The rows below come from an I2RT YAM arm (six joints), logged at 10 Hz.
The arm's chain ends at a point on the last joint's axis. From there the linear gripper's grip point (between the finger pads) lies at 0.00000 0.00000 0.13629 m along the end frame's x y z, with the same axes.
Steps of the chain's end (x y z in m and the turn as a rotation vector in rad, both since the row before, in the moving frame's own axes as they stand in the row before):
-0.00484, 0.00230, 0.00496, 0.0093, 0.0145, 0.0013
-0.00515, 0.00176, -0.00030, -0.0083, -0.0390, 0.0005
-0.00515, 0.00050, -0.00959, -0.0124, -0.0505, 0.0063
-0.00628, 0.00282, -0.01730, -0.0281, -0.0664, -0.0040
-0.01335, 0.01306, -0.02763, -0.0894, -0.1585, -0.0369
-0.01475, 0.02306, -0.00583, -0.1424, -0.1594, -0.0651
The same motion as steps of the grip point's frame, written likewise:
-0.00286, 0.00103, 0.00494, 0.0093, 0.0145, 0.0013
-0.01046, 0.00289, -0.00041, -0.0083, -0.0390, 0.0005
-0.01203, 0.00217, -0.00977, -0.0124, -0.0505, 0.0063
-0.01531, 0.00666, -0.01765, -0.0281, -0.0664, -0.0040
-0.03460, 0.02557, -0.02988, -0.0894, -0.1585, -0.0369
-0.03567, 0.04301, -0.00893, -0.1424, -0.1594, -0.0651

